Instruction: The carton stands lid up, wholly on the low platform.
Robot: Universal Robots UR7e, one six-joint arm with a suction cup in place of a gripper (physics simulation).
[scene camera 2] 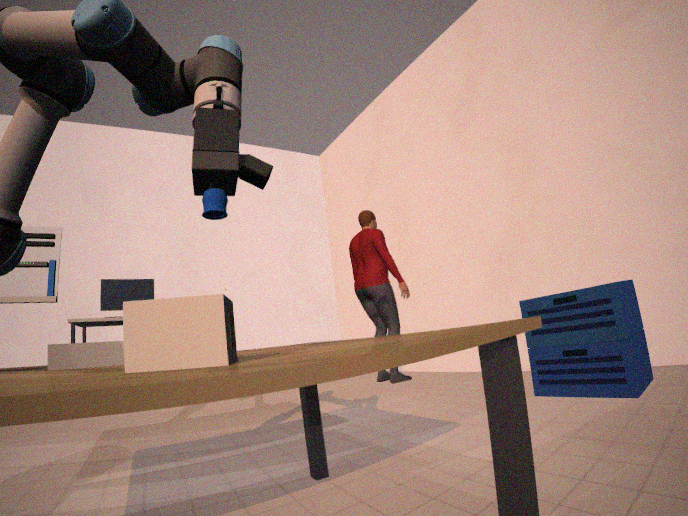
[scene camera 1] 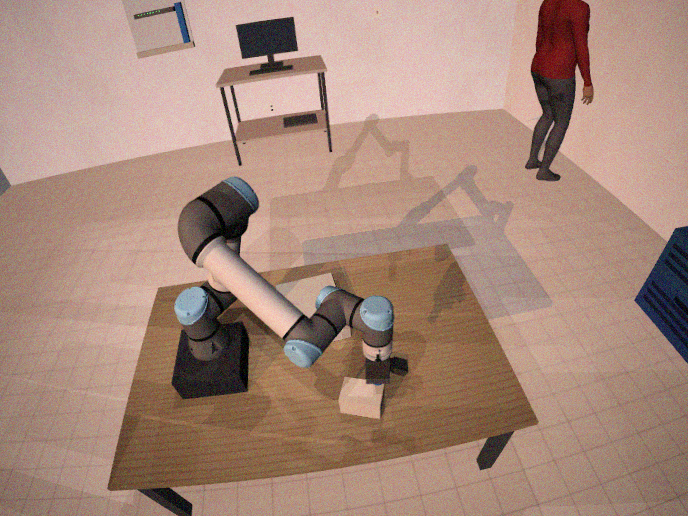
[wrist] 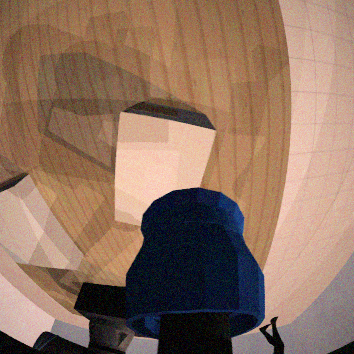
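Pixels of known places: end effector, tool point: [scene camera 2: 214, 215] [wrist: 192, 232]; arm's base, origin of the base link: [scene camera 1: 210, 343] [wrist: 111, 325].
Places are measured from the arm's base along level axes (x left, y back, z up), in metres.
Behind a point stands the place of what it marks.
A plain pale carton [scene camera 1: 360, 402] {y -0.537, x -0.212, z -0.016 m} [scene camera 2: 175, 333] {y -0.534, x -0.216, z -0.060 m} [wrist: 162, 160] {y -0.564, x -0.180, z -0.016 m} stands flat on the wooden table near its front edge, apart from the low platform. One side looks dark; I cannot tell which face is the lid. The low pale platform [scene camera 1: 310, 286] {y -0.324, x 0.333, z -0.056 m} [scene camera 2: 83, 355] {y -0.324, x 0.056, z -0.080 m} [wrist: 30, 225] {y -0.396, x 0.112, z -0.056 m} lies further back on the table, partly hidden by the arm in scene camera 1. My gripper, a blue suction cup [scene camera 1: 378, 383] {y -0.589, x -0.202, z 0.098 m} [scene camera 2: 214, 215] [wrist: 192, 210], points down with suction off. It hangs above the carton with a clear gap and bears nothing.
The black robot base [scene camera 1: 211, 374] {y -0.040, x -0.130, z 0.001 m} stands on the left of the table [scene camera 1: 444, 388] {y -0.814, x -0.123, z -0.104 m} [scene camera 2: 333, 362] {y -0.689, x -0.342, z -0.106 m}. A desk [scene camera 1: 311, 63] with a monitor, a person in red [scene camera 1: 561, 49] [scene camera 2: 369, 255] and a blue cabinet [scene camera 1: 675, 294] [scene camera 2: 583, 333] are beyond the table.
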